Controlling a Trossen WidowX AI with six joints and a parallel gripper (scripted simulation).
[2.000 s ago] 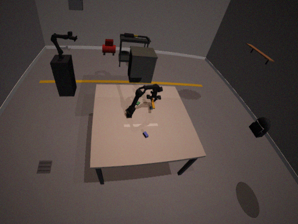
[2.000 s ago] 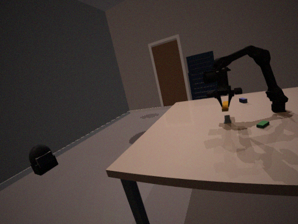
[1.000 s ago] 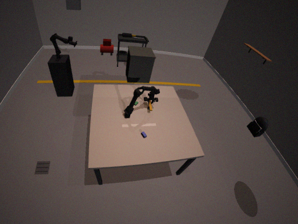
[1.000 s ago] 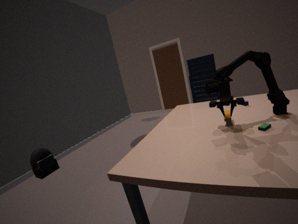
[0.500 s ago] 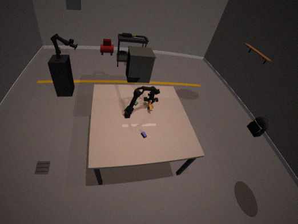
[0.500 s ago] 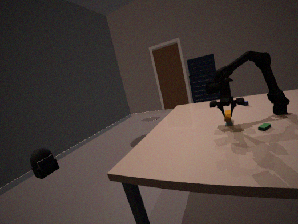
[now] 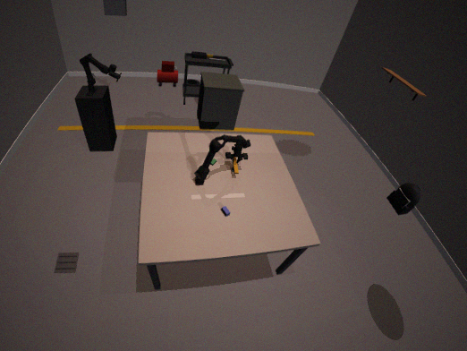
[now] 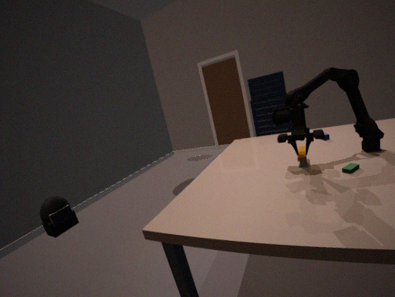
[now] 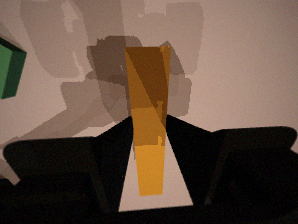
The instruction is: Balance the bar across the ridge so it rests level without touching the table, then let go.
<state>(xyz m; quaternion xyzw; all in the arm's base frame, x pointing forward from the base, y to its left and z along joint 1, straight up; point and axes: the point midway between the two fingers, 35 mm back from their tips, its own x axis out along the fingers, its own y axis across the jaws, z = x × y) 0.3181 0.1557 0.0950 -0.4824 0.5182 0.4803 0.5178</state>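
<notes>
My gripper tip is 3 cm to the left of the bar. Also, from my gripper tip: green block (17 cm behind, 6 cm to the left, 5 cm below); blue block (16 cm behind, 46 cm to the right, 4 cm below).
</notes>
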